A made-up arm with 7 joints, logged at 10 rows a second.
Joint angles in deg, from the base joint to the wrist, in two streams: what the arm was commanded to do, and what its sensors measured. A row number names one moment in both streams.
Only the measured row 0 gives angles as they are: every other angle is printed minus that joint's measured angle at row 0.
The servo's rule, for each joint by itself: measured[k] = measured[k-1] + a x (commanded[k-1-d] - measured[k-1]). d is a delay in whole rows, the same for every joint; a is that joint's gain. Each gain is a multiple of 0.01, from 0.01 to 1. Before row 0 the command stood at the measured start. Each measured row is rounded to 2 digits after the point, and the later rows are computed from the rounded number. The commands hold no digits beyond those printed.
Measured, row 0:
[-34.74, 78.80, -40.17, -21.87, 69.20, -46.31, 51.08]
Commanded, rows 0 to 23:
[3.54, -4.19, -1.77, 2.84, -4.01, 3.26, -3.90]
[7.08, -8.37, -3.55, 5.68, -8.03, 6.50, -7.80]
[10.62, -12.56, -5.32, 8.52, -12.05, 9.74, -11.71]
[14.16, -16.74, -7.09, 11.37, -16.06, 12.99, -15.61]
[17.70, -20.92, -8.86, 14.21, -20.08, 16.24, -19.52]
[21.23, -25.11, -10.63, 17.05, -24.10, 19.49, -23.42]
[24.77, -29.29, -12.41, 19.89, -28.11, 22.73, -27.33]
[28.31, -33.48, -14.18, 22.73, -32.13, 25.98, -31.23]
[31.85, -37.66, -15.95, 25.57, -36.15, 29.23, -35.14]
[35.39, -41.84, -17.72, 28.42, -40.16, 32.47, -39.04]
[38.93, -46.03, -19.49, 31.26, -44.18, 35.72, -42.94]
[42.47, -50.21, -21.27, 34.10, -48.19, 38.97, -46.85]
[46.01, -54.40, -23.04, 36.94, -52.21, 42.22, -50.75]
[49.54, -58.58, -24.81, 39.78, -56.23, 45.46, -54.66]
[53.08, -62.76, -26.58, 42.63, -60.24, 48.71, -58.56]
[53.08, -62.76, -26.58, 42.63, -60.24, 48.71, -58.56]
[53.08, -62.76, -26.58, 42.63, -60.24, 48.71, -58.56]
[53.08, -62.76, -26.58, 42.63, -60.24, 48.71, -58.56]
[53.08, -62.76, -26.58, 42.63, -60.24, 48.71, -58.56]
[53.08, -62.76, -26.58, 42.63, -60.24, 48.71, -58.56]
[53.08, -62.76, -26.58, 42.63, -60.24, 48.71, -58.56]
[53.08, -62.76, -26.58, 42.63, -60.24, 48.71, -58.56]
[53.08, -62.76, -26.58, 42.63, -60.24, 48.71, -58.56]
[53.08, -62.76, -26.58, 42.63, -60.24, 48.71, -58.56]
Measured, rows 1 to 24:
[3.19, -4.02, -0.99, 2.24, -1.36, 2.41, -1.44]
[6.69, -8.20, -2.42, 4.96, -3.63, 5.44, -3.79]
[10.23, -12.39, -4.04, 7.77, -6.49, 8.62, -6.72]
[13.77, -16.57, -5.75, 10.61, -9.74, 11.85, -10.01]
[17.31, -20.75, -7.49, 13.45, -13.26, 15.10, -13.53]
[20.84, -24.94, -9.25, 16.29, -16.95, 18.35, -17.19]
[24.38, -29.12, -11.02, 19.13, -20.74, 21.59, -20.94]
[27.92, -33.31, -12.79, 21.97, -24.61, 24.84, -24.75]
[31.46, -37.49, -14.56, 24.81, -28.53, 28.09, -28.59]
[35.00, -41.67, -16.33, 27.66, -32.48, 31.33, -32.46]
[38.54, -45.86, -18.10, 30.50, -36.46, 34.58, -36.34]
[42.08, -50.04, -19.88, 33.34, -40.45, 37.83, -40.23]
[45.62, -54.23, -21.65, 36.18, -44.45, 41.08, -44.12]
[49.15, -58.41, -23.42, 39.02, -48.46, 44.32, -48.02]
[52.69, -62.59, -25.19, 41.87, -52.47, 47.57, -51.92]
[53.04, -62.75, -25.97, 42.47, -55.11, 48.41, -54.38]
[53.08, -62.76, -26.31, 42.60, -56.85, 48.63, -55.93]
[53.08, -62.76, -26.46, 42.62, -58.00, 48.69, -56.90]
[53.08, -62.76, -26.53, 42.63, -58.76, 48.70, -57.51]
[53.08, -62.76, -26.56, 42.63, -59.26, 48.71, -57.90]
[53.08, -62.76, -26.57, 42.63, -59.59, 48.71, -58.14]
[53.08, -62.76, -26.58, 42.63, -59.81, 48.71, -58.30]
[53.08, -62.76, -26.58, 42.63, -59.96, 48.71, -58.40]
[53.08, -62.76, -26.58, 42.63, -60.06, 48.71, -58.46]
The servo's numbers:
d 0
a 0.90 0.96 0.56 0.79 0.34 0.74 0.37

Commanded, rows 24 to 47:
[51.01, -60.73, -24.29, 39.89, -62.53, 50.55, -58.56]
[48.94, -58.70, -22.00, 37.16, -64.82, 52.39, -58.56]
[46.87, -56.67, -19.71, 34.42, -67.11, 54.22, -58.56]
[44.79, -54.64, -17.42, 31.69, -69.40, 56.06, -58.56]
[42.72, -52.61, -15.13, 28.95, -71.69, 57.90, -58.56]
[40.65, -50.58, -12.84, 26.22, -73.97, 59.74, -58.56]
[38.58, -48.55, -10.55, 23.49, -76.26, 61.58, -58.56]
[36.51, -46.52, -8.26, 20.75, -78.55, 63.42, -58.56]
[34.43, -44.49, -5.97, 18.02, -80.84, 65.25, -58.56]
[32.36, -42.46, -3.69, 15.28, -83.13, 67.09, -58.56]
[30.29, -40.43, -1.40, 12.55, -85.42, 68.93, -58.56]
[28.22, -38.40, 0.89, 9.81, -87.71, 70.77, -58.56]
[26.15, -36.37, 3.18, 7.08, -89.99, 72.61, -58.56]
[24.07, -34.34, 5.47, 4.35, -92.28, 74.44, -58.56]
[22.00, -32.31, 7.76, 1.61, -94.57, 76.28, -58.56]
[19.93, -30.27, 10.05, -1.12, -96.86, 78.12, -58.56]
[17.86, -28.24, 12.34, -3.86, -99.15, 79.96, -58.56]
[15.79, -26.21, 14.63, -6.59, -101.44, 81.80, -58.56]
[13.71, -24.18, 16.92, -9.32, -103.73, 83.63, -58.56]
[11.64, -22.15, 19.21, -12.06, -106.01, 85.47, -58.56]
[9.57, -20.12, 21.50, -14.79, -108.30, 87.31, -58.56]
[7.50, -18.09, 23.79, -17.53, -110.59, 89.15, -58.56]
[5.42, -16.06, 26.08, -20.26, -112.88, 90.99, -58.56]
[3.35, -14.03, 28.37, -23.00, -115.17, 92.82, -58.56]
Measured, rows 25 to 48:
[51.22, -60.81, -25.30, 40.47, -60.90, 50.07, -58.50]
[49.17, -58.78, -23.45, 37.86, -62.23, 51.79, -58.52]
[47.10, -56.75, -21.36, 35.14, -63.89, 53.59, -58.53]
[45.02, -54.72, -19.15, 32.41, -65.76, 55.42, -58.54]
[42.95, -52.69, -16.90, 29.68, -67.78, 57.26, -58.55]
[40.88, -50.66, -14.63, 26.95, -69.88, 59.10, -58.55]
[38.81, -48.63, -12.35, 24.22, -72.05, 60.94, -58.55]
[36.74, -46.60, -10.06, 21.48, -74.26, 62.78, -58.55]
[34.66, -44.57, -7.77, 18.75, -76.50, 64.61, -58.55]
[32.59, -42.54, -5.49, 16.01, -78.75, 66.45, -58.55]
[30.52, -40.51, -3.20, 13.28, -81.02, 68.29, -58.55]
[28.45, -38.48, -0.91, 10.54, -83.29, 70.13, -58.55]
[26.38, -36.45, 1.38, 7.81, -85.57, 71.97, -58.55]
[24.30, -34.42, 3.67, 5.08, -87.85, 73.80, -58.55]
[22.23, -32.39, 5.96, 2.34, -90.13, 75.64, -58.55]
[20.16, -30.35, 8.25, -0.39, -92.42, 77.48, -58.55]
[18.09, -28.32, 10.54, -3.13, -94.71, 79.32, -58.55]
[16.02, -26.29, 12.83, -5.86, -97.00, 81.16, -58.55]
[13.94, -24.26, 15.12, -8.59, -99.29, 82.99, -58.55]
[11.87, -22.23, 17.41, -11.33, -101.57, 84.83, -58.55]
[9.80, -20.20, 19.70, -14.06, -103.86, 86.67, -58.55]
[7.73, -18.17, 21.99, -16.80, -106.15, 88.51, -58.55]
[5.65, -16.14, 24.28, -19.53, -108.44, 90.35, -58.55]
[3.58, -14.11, 26.57, -22.27, -110.73, 92.18, -58.55]

